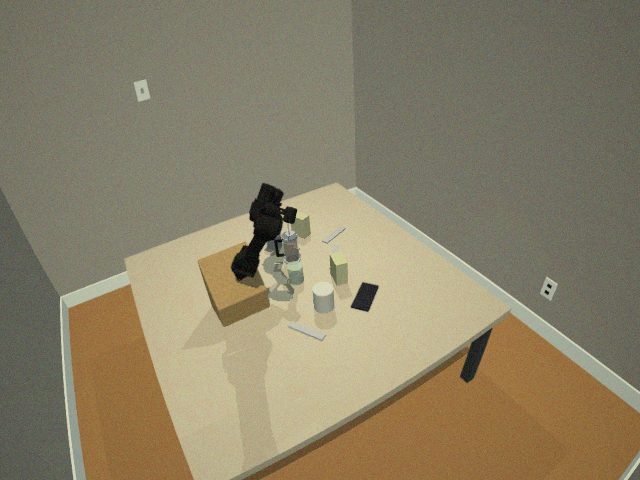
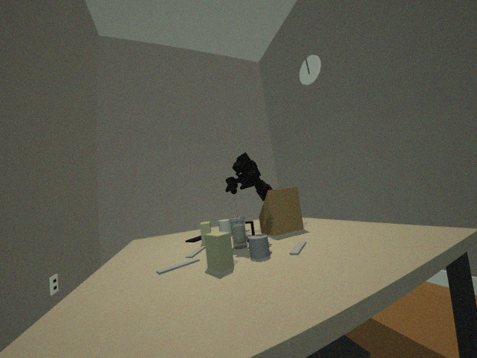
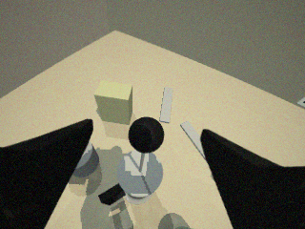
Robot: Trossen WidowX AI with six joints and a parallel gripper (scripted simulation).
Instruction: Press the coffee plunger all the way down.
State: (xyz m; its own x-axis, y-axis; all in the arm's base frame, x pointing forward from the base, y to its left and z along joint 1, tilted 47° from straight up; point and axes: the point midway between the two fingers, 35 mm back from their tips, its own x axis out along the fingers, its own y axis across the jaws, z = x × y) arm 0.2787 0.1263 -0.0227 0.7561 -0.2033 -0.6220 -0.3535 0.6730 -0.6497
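Now: the coffee press 13 cm below my gripper tip, 2 cm behind it and 1 cm to the left of it. Also, from my gripper tip: white cylinder 33 cm to the right, 21 cm below, 8 cm behind; green cylinder 22 cm below, 13 cm to the right, 7 cm behind; black flat slab 40 cm to the right, 25 cm below, 8 cm ahead.
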